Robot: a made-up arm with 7 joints.
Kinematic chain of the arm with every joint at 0, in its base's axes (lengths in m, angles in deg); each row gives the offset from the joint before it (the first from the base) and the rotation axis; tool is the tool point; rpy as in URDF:
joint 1: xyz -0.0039 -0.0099 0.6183 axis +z
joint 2: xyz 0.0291 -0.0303 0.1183 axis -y
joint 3: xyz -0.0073 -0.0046 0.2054 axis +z
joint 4: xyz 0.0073 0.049 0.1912 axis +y
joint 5: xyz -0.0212 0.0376 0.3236 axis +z
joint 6: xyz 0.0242 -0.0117 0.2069 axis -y
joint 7: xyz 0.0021 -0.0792 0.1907 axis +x
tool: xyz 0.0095 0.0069 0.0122 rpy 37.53 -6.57 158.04
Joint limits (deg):
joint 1: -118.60..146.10
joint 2: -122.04..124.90
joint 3: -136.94..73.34
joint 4: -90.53..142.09
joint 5: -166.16..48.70
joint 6: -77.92..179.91
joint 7: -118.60..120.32
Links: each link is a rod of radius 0.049 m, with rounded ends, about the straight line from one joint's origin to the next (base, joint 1, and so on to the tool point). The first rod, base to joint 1, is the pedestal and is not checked.
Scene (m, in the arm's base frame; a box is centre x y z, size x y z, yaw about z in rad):
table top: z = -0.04
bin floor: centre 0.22 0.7 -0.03 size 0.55 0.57 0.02 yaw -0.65
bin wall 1: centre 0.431 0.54 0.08 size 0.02 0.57 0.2 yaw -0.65
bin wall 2: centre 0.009 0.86 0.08 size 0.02 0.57 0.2 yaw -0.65
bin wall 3: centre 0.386 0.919 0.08 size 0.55 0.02 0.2 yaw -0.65
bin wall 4: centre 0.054 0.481 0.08 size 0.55 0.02 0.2 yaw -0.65
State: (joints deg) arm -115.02 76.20 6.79 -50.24 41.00 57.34 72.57
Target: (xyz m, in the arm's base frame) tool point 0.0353 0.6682 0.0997
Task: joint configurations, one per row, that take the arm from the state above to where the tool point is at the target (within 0.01 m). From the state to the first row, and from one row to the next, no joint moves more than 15 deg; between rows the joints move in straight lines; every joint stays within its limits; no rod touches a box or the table.
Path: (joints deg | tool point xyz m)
1: -111.95 86.65 7.42 -51.58 40.48 54.12 72.37 | 0.1142 0.7642 0.2460
2: -108.87 97.09 8.05 -52.91 39.97 50.89 72.17 | 0.0352 0.6683 0.0998

